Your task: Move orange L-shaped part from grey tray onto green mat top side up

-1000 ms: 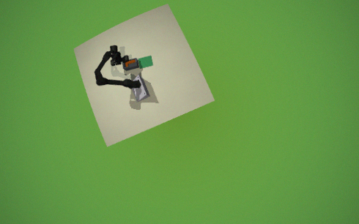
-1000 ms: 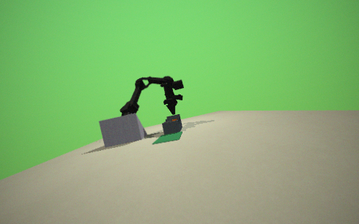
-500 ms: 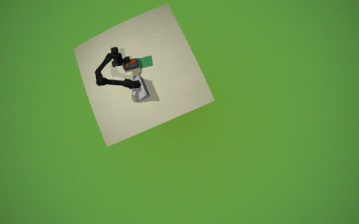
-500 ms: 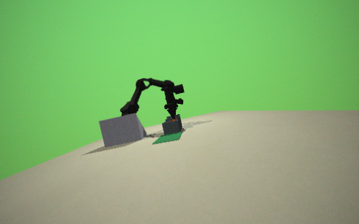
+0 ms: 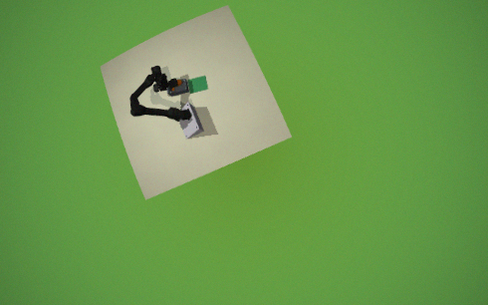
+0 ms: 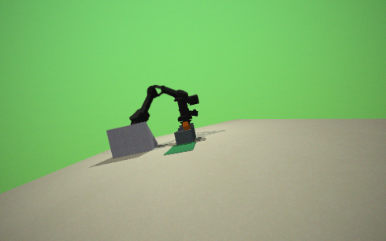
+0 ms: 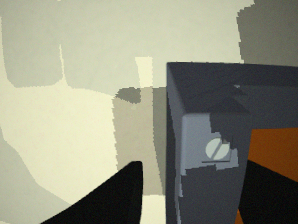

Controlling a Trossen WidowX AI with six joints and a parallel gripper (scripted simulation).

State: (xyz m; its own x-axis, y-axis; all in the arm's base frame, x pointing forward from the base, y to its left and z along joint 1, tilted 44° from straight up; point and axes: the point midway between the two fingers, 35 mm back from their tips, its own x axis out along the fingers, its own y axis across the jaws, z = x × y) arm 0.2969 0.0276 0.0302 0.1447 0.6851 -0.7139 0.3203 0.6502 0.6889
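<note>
My gripper tip is 20 mm past the orange L-shaped part, 50 mm to the left of it and 10 mm below it. The rest, counted from my gripper tip: green mat: 80 mm behind, 210 mm to the right, 60 mm below.
</note>
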